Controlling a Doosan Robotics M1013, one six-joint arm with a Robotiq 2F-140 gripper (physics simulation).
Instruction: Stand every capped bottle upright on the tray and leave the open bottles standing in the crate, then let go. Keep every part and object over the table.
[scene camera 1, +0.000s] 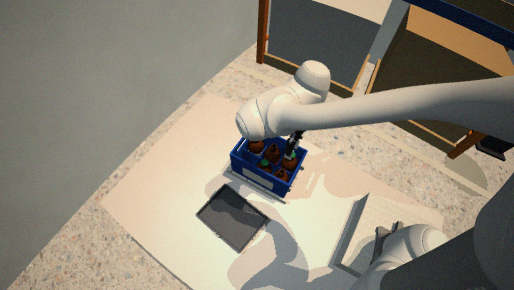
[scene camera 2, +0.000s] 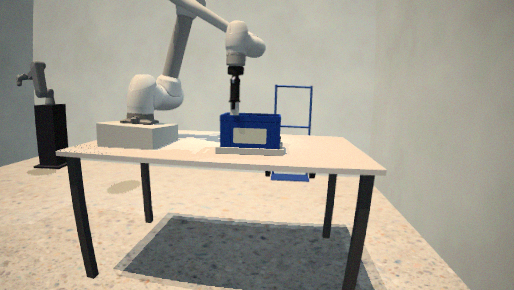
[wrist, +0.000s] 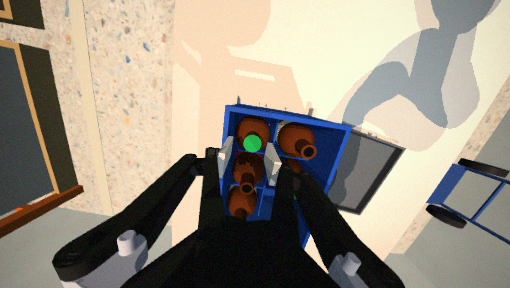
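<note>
A blue crate holds brown bottles in compartments. One green-capped bottle stands at a corner. Another capped bottle is in the other row, mostly hidden in the wrist view. Open bottles stand in the crate too. A dark, empty tray lies beside the crate. My gripper is partly open, pointing down, fingertips at about rim height, either side of the corner bottle's capped top, holding nothing.
The crate stands on a low pale base on the white table. The arm's base block is on the same table. A blue trolley stands beyond the table. Crate walls and neighbouring bottle necks are close to the fingers.
</note>
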